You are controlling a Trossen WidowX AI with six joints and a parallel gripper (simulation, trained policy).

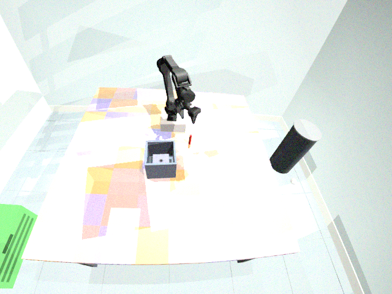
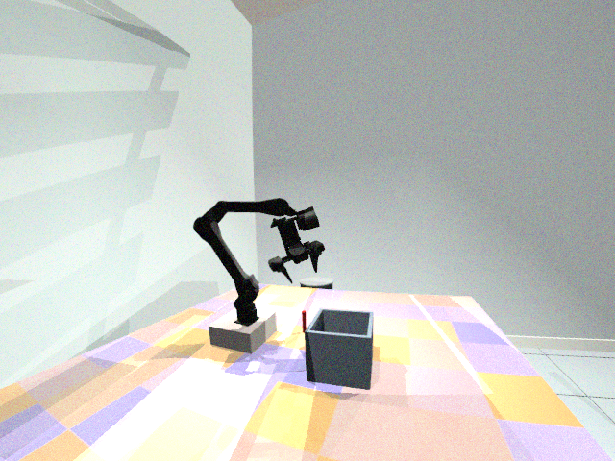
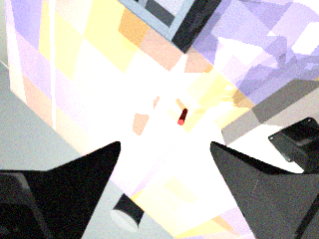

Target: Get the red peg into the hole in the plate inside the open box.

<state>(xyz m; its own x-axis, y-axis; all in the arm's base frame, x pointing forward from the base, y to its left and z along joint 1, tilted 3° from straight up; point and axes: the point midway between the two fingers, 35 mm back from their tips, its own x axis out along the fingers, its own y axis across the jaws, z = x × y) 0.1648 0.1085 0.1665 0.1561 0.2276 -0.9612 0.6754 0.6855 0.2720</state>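
The red peg lies 170 mm below my gripper tip, 30 mm to the left of it and 20 mm behind it. Also, from my gripper tip: light plate 180 mm ahead, 170 mm below, 130 mm to the right.
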